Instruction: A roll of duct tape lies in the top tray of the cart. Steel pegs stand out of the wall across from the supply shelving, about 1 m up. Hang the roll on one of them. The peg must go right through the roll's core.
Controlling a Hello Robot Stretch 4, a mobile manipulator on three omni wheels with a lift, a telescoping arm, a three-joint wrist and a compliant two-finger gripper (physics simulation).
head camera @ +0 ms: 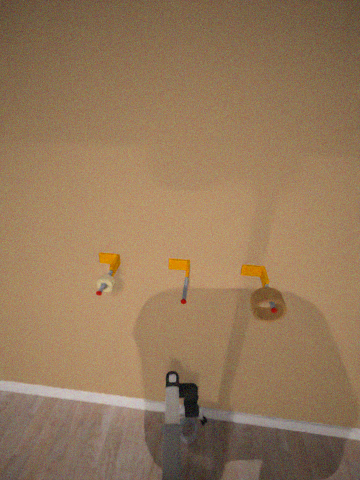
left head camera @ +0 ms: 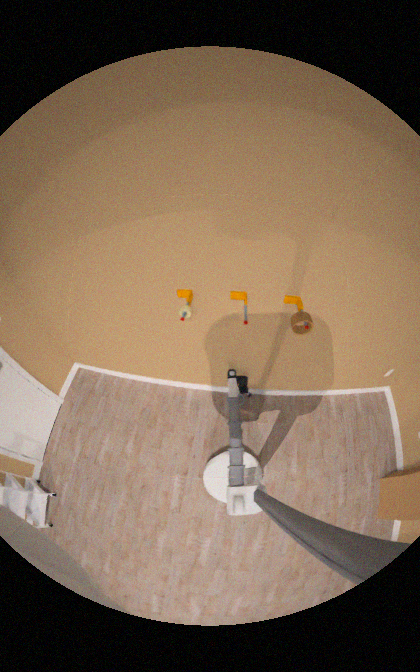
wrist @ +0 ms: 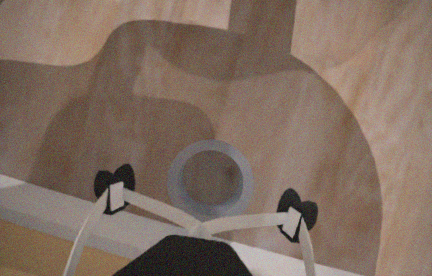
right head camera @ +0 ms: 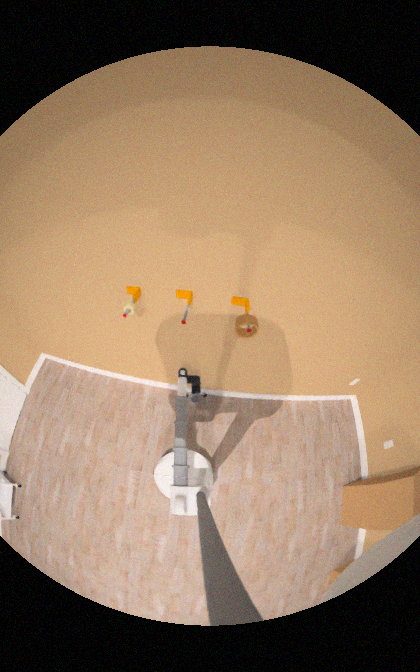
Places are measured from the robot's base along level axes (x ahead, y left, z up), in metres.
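Pixels of known places: gripper, fingertip midpoint: [head camera: 188, 422] [wrist: 206, 193].
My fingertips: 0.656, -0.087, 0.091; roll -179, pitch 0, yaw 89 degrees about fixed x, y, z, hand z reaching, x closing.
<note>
Ahead of a thing's pixels: the offset from my fingertips to its top centre, as dx, dy, dz. "pt": to the spot under its first point.
The grey duct tape roll @(+0.003, +0.002, -0.070) [wrist: 175, 175] [head camera: 189, 438] [right head camera: 195, 399] lies flat on the floor close to the skirting, core facing up. My gripper [wrist: 206, 193] [head camera: 193, 416] is open and empty, pointing down above the roll. In the wrist view, the roll shows between and slightly beyond the spread fingertips, apart from them. The bare middle peg @(pt -0.032, +0.048, +0.948) [head camera: 186, 289] [left head camera: 245, 313] [right head camera: 186, 313] has a red tip and stands out of the wall above the gripper. The left peg @(pt -0.023, +0.296, +0.944) [head camera: 103, 288] carries a small cream roll; the right peg @(pt -0.095, -0.190, +0.948) [head camera: 272, 305] carries a wide brown roll.
The white skirting [head camera: 75, 395] [wrist: 45, 202] runs along the wall foot. My extended arm [left head camera: 235, 430] [right head camera: 180, 430] reaches toward the wall from the base [left head camera: 215, 477]. A white shelved unit [left head camera: 37, 502] stands at the left. A brown box-like object [left head camera: 397, 497] [right head camera: 377, 505] stands at the right.
</note>
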